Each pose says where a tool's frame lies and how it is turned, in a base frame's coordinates. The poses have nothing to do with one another.
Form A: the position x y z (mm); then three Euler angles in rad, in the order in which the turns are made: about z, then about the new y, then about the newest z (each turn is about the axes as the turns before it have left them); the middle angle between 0 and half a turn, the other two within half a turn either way.
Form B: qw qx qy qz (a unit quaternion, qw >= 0); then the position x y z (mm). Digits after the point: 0 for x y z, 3 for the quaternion.
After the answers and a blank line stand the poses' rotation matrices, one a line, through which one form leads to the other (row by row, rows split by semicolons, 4 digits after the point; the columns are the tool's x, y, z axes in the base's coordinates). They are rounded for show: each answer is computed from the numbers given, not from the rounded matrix.
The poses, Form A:
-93 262 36 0.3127 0.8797 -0.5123
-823 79 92 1.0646 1.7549 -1.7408
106 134 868 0.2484 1.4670 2.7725
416 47 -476 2.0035 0.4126 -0.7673
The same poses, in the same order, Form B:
0.900 -0.171 0.390 -0.090 -93 262 36
0.603 -0.758 0.129 -0.212 -823 79 92
0.045 0.638 0.203 0.741 106 134 868
0.798 -0.201 0.038 0.567 416 47 -476

0.6794 0.0291 0.7332; -0.2955 0.9255 0.2370; -0.6716 -0.3777 0.6374
0.8770 0.0605 0.4767; -0.4508 -0.2398 0.8598; 0.1663 -0.9689 -0.1831
-0.1824 0.1931 0.9641; 0.3259 -0.9132 0.2445; 0.9276 0.3588 0.1036
0.3537 -0.9201 -0.1681; 0.8897 0.2755 0.3640; -0.2886 -0.2784 0.9161

